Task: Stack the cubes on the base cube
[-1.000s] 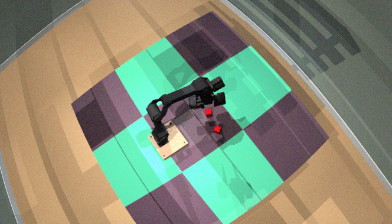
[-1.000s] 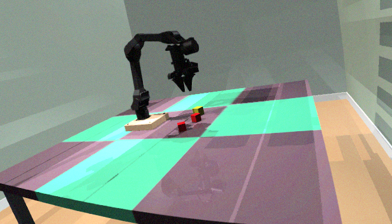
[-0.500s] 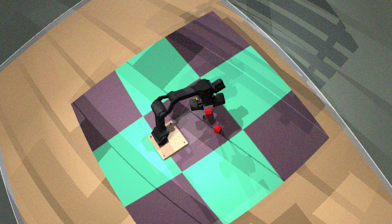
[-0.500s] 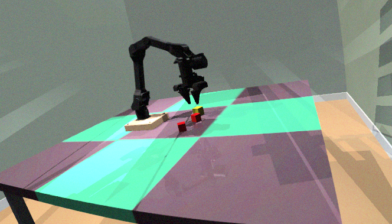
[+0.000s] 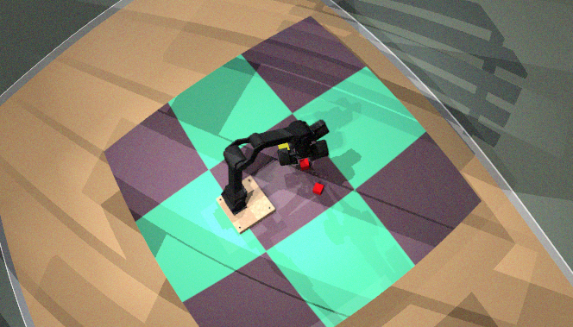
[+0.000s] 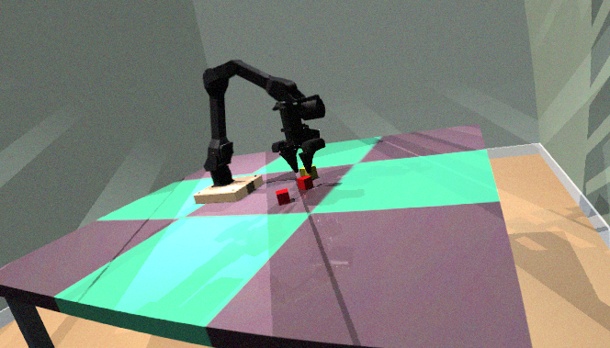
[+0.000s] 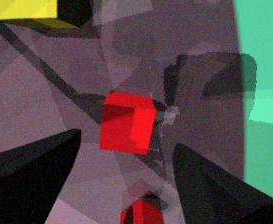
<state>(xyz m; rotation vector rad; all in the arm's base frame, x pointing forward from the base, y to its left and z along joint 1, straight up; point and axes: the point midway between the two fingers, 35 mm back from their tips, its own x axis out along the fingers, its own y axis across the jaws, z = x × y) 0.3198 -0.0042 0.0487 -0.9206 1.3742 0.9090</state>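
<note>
The yellow cube lies 3 cm behind my gripper tip, 10 cm to the left of it and 3 cm below it.
</note>
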